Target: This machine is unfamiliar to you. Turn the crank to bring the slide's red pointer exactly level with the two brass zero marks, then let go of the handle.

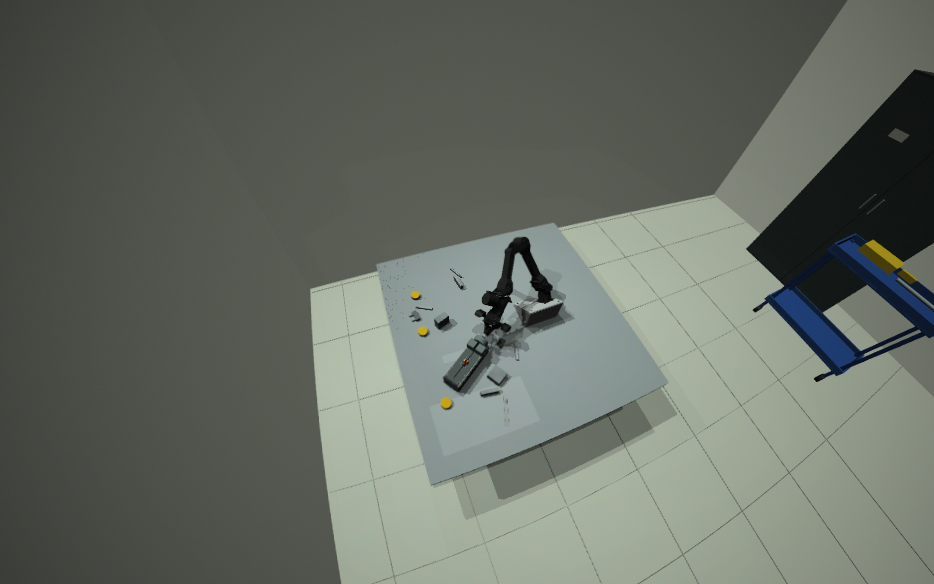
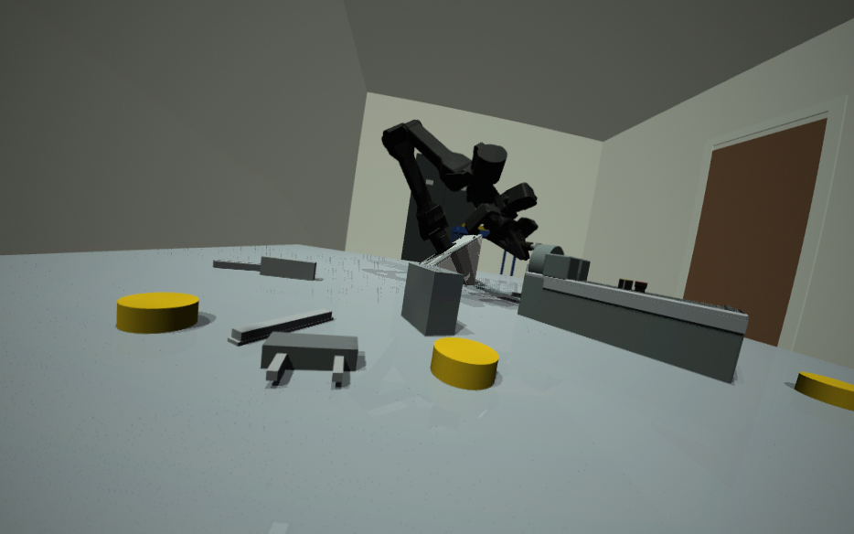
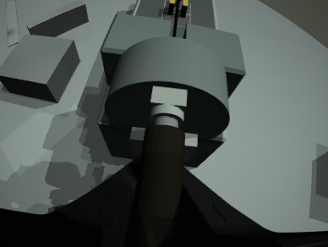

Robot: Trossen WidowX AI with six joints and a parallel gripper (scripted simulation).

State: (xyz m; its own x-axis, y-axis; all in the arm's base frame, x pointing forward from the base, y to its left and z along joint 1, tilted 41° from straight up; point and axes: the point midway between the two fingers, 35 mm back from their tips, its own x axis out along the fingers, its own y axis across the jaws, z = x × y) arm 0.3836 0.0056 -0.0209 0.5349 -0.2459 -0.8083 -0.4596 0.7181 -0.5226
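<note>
The red pointer is 17 cm ahead of my gripper tip, 8 cm to the left of it and 1 cm below it. Also, from my gripper tip: bracket 32 cm to the right, 26 cm ahead, 9 cm below; then dark crank handle 2 cm above, 1 cm to the right, 1 cm behind.
</note>
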